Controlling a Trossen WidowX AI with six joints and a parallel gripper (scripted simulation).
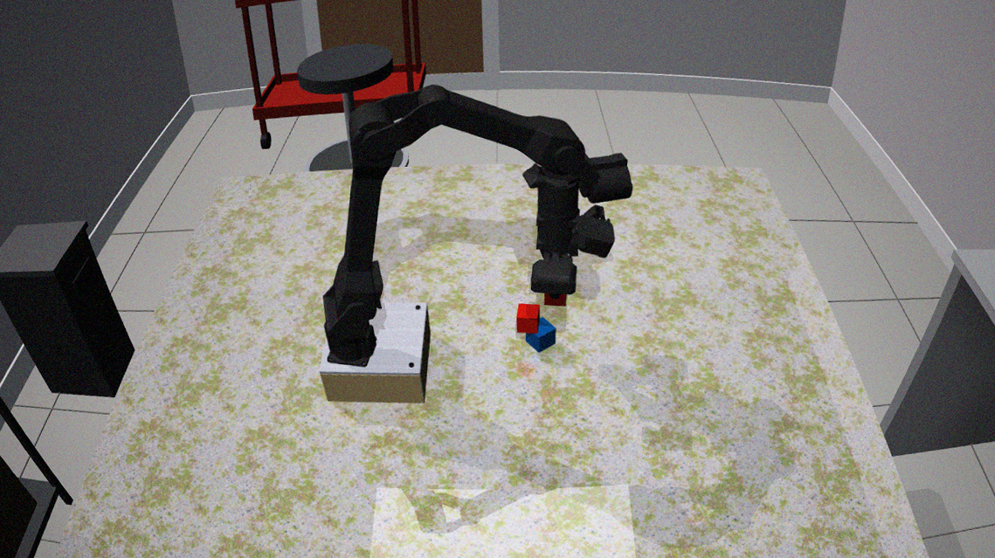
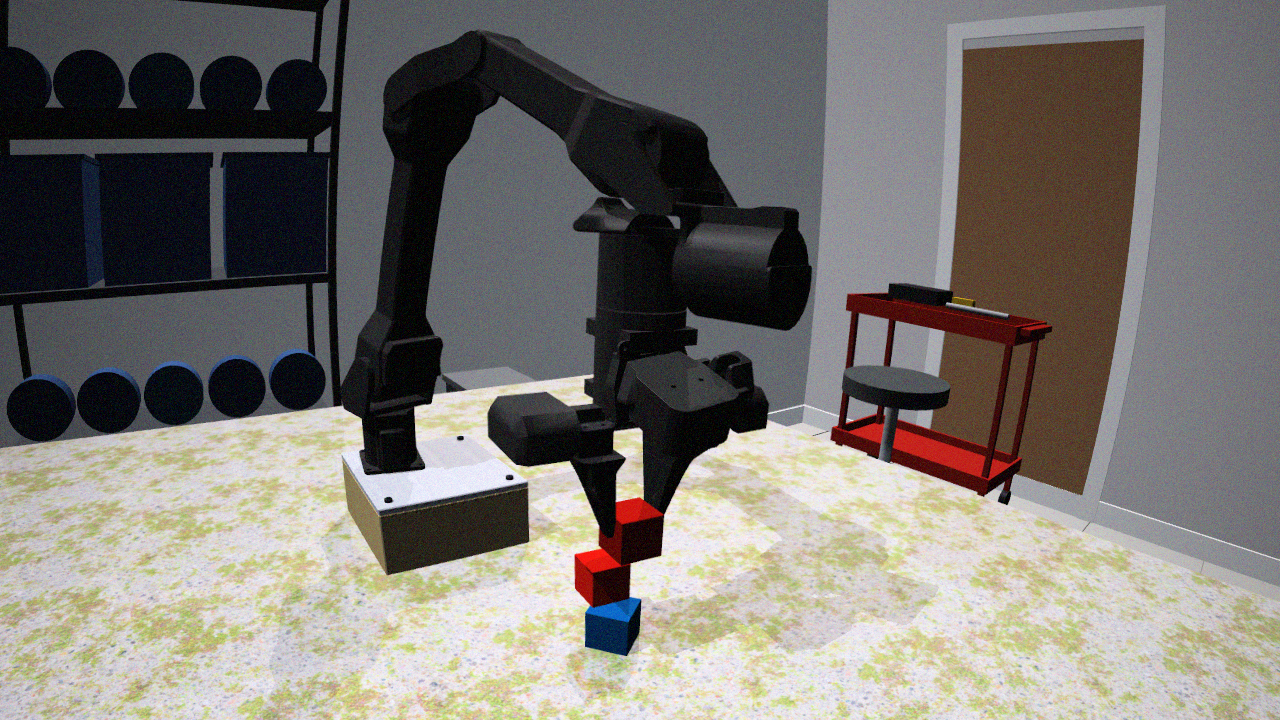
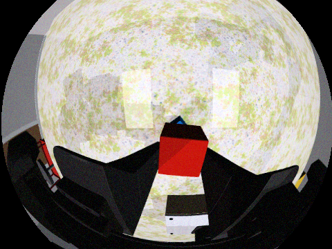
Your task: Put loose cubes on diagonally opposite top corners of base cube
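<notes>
My gripper tip is 20 mm past the blue cube and 100 mm above it.
</notes>
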